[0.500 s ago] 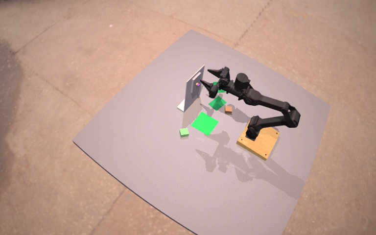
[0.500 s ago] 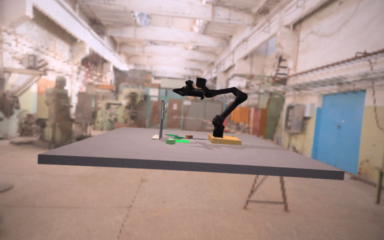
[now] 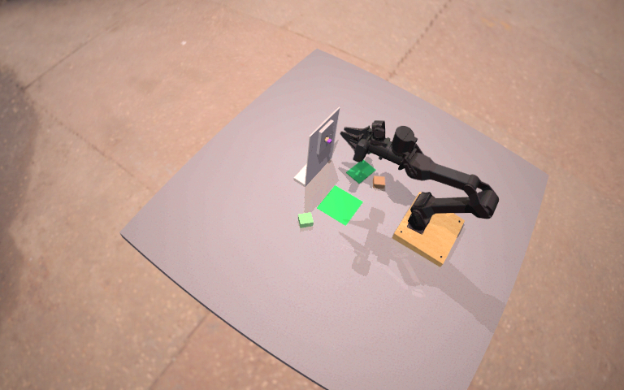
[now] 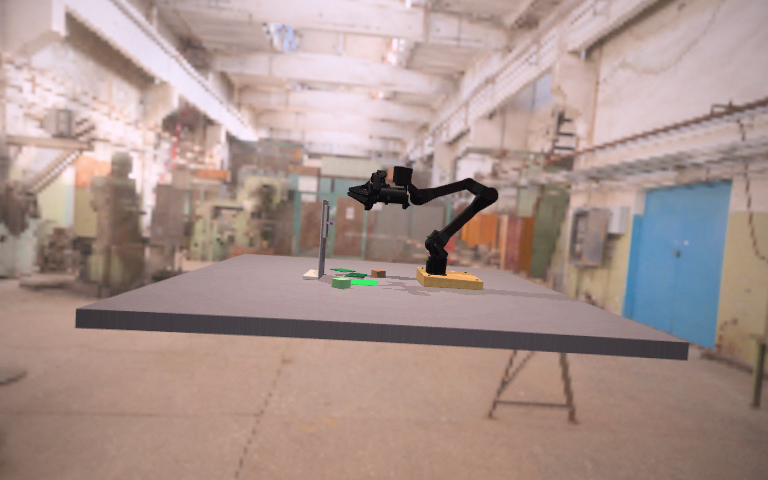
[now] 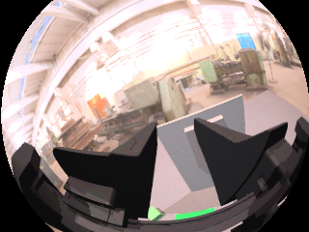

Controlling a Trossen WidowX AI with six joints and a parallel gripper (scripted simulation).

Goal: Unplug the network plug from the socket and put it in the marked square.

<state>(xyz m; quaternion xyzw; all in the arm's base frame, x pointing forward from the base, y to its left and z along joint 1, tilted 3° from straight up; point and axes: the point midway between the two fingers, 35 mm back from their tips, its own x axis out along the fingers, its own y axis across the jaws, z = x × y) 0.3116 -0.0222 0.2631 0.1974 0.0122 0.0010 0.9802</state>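
My gripper tip is now 6 cm short of the purple plug, 4 cm to the left of it and 11 cm above it. Also, from my gripper tip: bright green marked square: 6 cm behind, 5 cm to the left, 31 cm below; white upright panel: 8 cm ahead, 4 cm to the right, 19 cm below; darker green square: 7 cm behind, 12 cm to the right, 31 cm below.
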